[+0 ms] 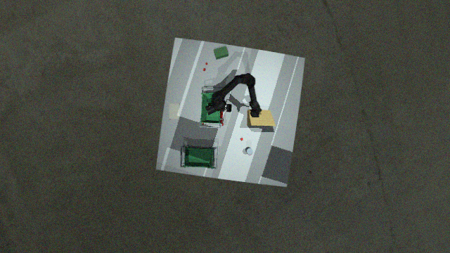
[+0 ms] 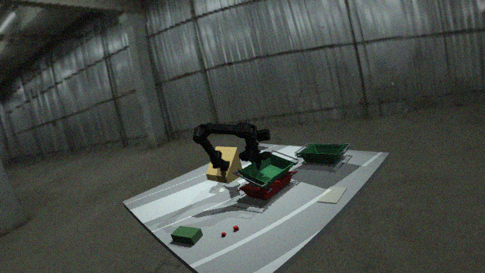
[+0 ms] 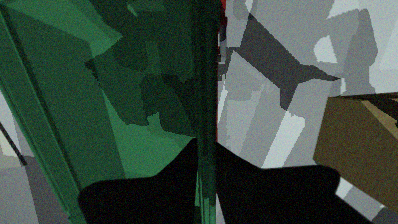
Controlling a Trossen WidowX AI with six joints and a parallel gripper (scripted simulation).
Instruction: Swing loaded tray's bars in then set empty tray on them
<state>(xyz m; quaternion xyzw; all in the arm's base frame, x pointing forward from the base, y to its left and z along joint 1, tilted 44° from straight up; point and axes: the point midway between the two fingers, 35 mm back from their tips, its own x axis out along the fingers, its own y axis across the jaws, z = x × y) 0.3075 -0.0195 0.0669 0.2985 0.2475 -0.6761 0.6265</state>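
The green tray is 8 cm ahead of my gripper tip, 1 cm to the right of it and 1 cm above it. Round my gripper tip: pale flat card (44 cm ahead, 1 cm to the right, 11 cm below); dark green box (3 cm behind, 55 cm to the right, 9 cm below); grey cylinder (26 cm behind, 39 cm to the left, 8 cm below).
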